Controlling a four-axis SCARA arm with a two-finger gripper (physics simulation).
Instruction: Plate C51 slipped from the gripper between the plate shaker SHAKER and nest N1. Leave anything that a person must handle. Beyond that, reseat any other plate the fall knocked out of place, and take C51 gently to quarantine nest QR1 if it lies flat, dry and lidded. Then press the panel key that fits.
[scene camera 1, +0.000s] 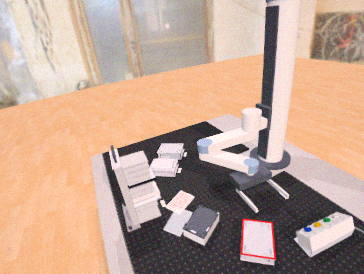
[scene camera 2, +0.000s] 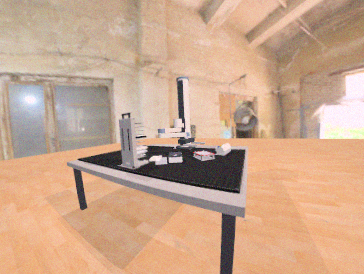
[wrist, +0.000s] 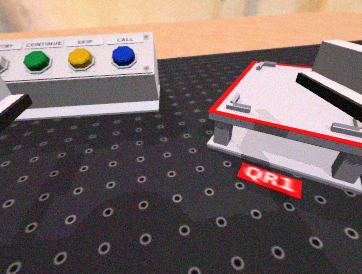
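Seen in the pictures: gripper, fingertip midpoint: (scene camera 1: 272, 203) (scene camera 2: 201, 144) (wrist: 168, 71); arm's base at its link origin: (scene camera 1: 269, 158) (scene camera 2: 185, 147).
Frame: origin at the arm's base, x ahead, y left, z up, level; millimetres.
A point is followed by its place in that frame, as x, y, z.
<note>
My gripper (scene camera 1: 272, 204) @[351, 347, 104] (wrist: 168, 71) @[351, 347, 104] is open and empty above the mat, behind QR1. Nest QR1 (scene camera 1: 258, 237) @[485, 412, 53] (scene camera 2: 204, 156) @[478, 417, 22] (wrist: 285, 95) @[469, 399, 53] has a red rim, corner clips and a bare top. A pale plate with reddish wells (scene camera 1: 180, 201) @[654, 48, 25] lies on the mat near the rack, seemingly unlidded. A thin pale sheet (scene camera 1: 175, 223) @[730, 154, 21], like a lid, lies beside it, against a dark-topped box (scene camera 1: 202, 221) @[637, 241, 68] (scene camera 2: 175, 156) @[698, 270, 62]. Their labels cannot be read. The key panel (scene camera 1: 327, 236) @[282, 558, 74] (wrist: 95, 92) @[276, 498, 39] shows green CONTINUE, yellow SKIP, blue CALL and part of a pale key.
A tall rack with shelves (scene camera 1: 125, 195) @[895, 65, 205] (scene camera 2: 128, 145) @[900, 16, 166] stands at the left table edge. Two low pale units (scene camera 1: 171, 150) @[523, -360, 67] (scene camera 1: 164, 168) @[634, -210, 59] stand by its far end; whether plates sit in them is too small to tell. The arm's column (scene camera 1: 284, 90) @[26, 70, 464] (scene camera 2: 184, 105) @[61, 41, 536] stands behind the gripper.
</note>
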